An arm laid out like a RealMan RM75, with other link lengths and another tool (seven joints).
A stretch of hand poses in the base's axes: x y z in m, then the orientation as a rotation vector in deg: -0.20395 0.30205 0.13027 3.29 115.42 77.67; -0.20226 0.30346 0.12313 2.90 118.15 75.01; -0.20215 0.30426 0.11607 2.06 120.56 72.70; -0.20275 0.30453 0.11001 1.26 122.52 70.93; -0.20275 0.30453 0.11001 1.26 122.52 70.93; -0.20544 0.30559 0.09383 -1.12 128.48 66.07; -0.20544 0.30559 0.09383 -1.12 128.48 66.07; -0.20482 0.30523 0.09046 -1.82 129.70 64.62; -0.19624 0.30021 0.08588 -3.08 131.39 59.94; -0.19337 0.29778 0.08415 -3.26 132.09 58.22; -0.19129 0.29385 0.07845 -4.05 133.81 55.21; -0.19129 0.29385 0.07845 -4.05 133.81 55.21; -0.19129 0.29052 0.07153 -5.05 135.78 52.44; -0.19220 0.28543 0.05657 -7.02 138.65 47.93; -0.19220 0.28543 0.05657 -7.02 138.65 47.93; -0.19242 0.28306 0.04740 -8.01 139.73 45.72; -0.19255 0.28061 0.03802 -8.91 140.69 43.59; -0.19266 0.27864 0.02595 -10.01 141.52 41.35; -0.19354 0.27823 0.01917 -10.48 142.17 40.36; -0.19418 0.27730 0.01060 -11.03 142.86 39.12; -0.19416 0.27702 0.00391 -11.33 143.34 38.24; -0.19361 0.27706 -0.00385 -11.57 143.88 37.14
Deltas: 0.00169 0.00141 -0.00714 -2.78 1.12 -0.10; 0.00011 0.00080 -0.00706 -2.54 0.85 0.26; -0.00060 0.00027 -0.00606 -2.02 0.72 0.36; 0.00000 0.00000 0.00000 0.00 0.00 0.00; -0.00269 0.00106 -0.01618 -5.70 2.55 1.39; 0.00000 0.00000 0.00000 0.00 0.00 0.00; 0.00062 -0.00036 -0.00337 -1.49 0.34 0.26; 0.00858 -0.00502 -0.00458 -3.84 -0.39 -0.43; 0.00287 -0.00243 -0.00173 -1.38 0.04 -0.31; 0.00208 -0.00393 -0.00570 -2.67 0.42 -0.07; 0.00000 0.00000 0.00000 0.00 0.00 0.00; 0.00000 -0.00333 -0.00692 -2.62 0.71 0.24; -0.00091 -0.00509 -0.01496 -4.21 0.91 0.59; 0.00000 0.00000 0.00000 0.00 0.00 0.00; -0.00022 -0.00237 -0.00917 -1.97 0.20 0.26; -0.00013 -0.00245 -0.00938 -1.86 0.16 0.20; -0.00011 -0.00197 -0.01207 -1.94 0.01 0.30; -0.00088 -0.00041 -0.00678 -0.92 0.28 0.17; -0.00064 -0.00093 -0.00857 -1.12 0.25 0.17; 0.00002 -0.00028 -0.00669 -0.77 0.19 0.06; 0.00055 0.00004 -0.00776 -0.92 0.21 -0.03
